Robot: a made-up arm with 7 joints.
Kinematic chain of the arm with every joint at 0, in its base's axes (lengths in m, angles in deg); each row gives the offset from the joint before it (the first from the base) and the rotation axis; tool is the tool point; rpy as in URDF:
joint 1: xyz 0 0 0.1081 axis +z
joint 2: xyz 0 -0.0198 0.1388 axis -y
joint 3: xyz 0 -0.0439 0.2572 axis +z
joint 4: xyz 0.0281 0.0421 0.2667 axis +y
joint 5: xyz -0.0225 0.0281 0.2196 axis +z
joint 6: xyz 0 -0.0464 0.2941 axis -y
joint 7: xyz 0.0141 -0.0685 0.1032 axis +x
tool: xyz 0 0 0 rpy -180 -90 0
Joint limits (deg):
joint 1: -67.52..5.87
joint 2: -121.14..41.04
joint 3: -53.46..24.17
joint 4: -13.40..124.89
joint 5: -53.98..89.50
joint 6: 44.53..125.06
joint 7: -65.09..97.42
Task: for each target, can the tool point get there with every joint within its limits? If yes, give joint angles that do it. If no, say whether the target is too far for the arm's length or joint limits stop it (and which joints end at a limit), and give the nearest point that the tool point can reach.
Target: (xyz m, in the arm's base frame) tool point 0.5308 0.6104 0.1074
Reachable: no: joint limits stop it (at a limit: joint 1, joint 3, joint 5) | nearest point 0.5962 0.3151 0.0992 | short by 0.303 m
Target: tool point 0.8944 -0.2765 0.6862
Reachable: yes | joints -15.32 -43.32 14.48 33.85 66.40 73.20 74.89
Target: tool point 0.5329 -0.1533 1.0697
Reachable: yes | joints -2.38 -7.92 1.76 52.87 29.28 88.01 64.79
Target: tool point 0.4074 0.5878 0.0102
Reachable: no: joint limits stop it (at a limit: joint 1, joint 3, joint 4, joint 5) | nearest point 0.5114 0.3012 -0.0275 | short by 0.307 m
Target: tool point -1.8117 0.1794 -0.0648
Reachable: no: too far | nearest point -0.8706 0.0862 0.8222 | short by 1.297 m
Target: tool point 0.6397 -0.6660 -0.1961
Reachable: yes | joints -36.86 -91.55 -9.02 59.91 -13.27 80.44 15.91
